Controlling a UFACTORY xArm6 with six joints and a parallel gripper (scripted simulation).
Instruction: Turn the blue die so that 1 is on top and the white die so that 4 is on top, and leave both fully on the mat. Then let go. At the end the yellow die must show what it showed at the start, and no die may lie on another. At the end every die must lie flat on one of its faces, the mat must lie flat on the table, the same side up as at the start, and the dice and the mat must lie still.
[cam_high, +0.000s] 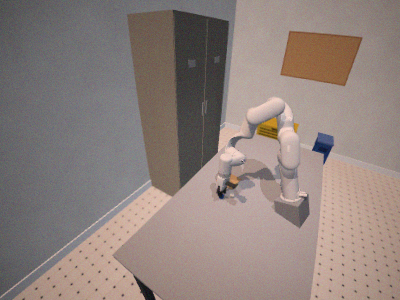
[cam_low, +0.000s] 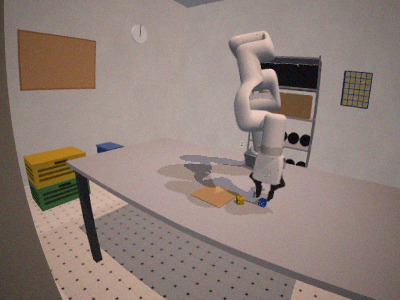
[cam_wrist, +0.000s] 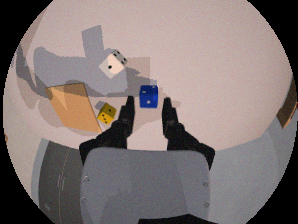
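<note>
My gripper is now 40 mm above the blue die. From my hand the other things lie so: yellow die (40 mm ahead, 80 mm to the right, 40 mm below); then tan mat (40 mm ahead, 180 mm to the right, 50 mm below); then white die (50 mm behind, 40 mm to the right, 40 mm below).
</note>
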